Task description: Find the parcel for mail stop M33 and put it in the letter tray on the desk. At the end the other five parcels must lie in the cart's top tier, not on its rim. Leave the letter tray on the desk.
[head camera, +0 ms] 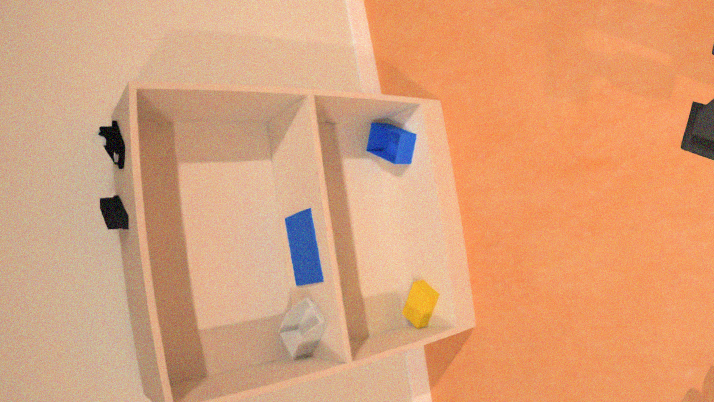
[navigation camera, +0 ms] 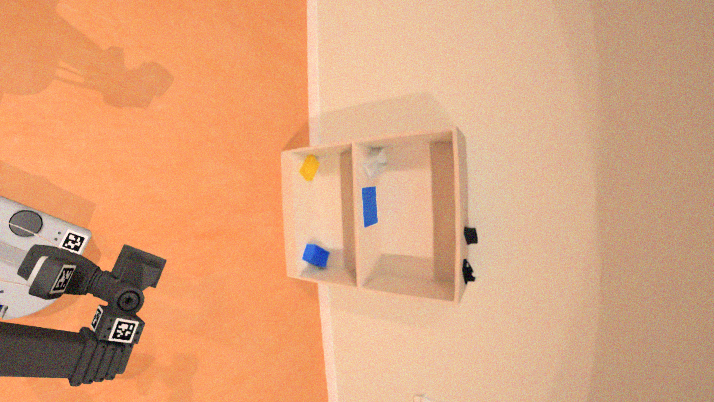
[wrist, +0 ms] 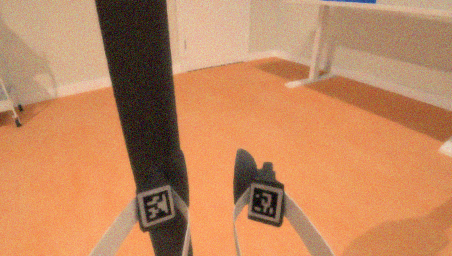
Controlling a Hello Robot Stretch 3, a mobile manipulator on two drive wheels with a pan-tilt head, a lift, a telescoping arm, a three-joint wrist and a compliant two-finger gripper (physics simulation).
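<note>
My gripper is open in the wrist view, its two fingers apart over orange floor with nothing between them. A white desk stands at the upper right of that view, with the lower edge of a blue object on it; whether that is the letter tray I cannot tell. At the left edge, part of a white frame on black casters shows, perhaps the cart. Its top tier is out of view. No parcel label is readable in any view.
A two-compartment shelf unit stands against the wall. It holds a blue box, a yellow block, a blue panel and a crumpled grey-white object. A dark post rises beside the left finger.
</note>
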